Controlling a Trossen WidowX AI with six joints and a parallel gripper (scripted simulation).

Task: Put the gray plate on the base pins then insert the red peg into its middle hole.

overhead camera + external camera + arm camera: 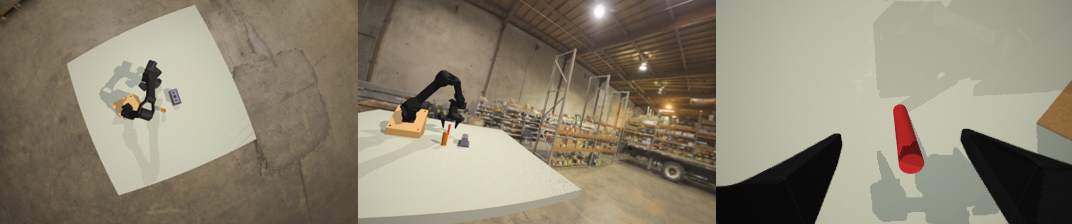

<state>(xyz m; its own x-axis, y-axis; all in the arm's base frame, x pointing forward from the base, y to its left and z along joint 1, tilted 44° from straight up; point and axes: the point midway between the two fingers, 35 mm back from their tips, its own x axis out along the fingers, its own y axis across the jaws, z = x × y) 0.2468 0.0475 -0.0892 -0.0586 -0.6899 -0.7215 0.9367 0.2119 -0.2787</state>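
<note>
The red peg is 1 cm below my gripper tip. The rest, counted from my gripper tip: gray base 19 cm to the right, 10 cm ahead, 4 cm below; gray plate 19 cm to the right, 10 cm ahead; orange peg 24 cm to the right, 2 cm behind, 1 cm below.
</note>
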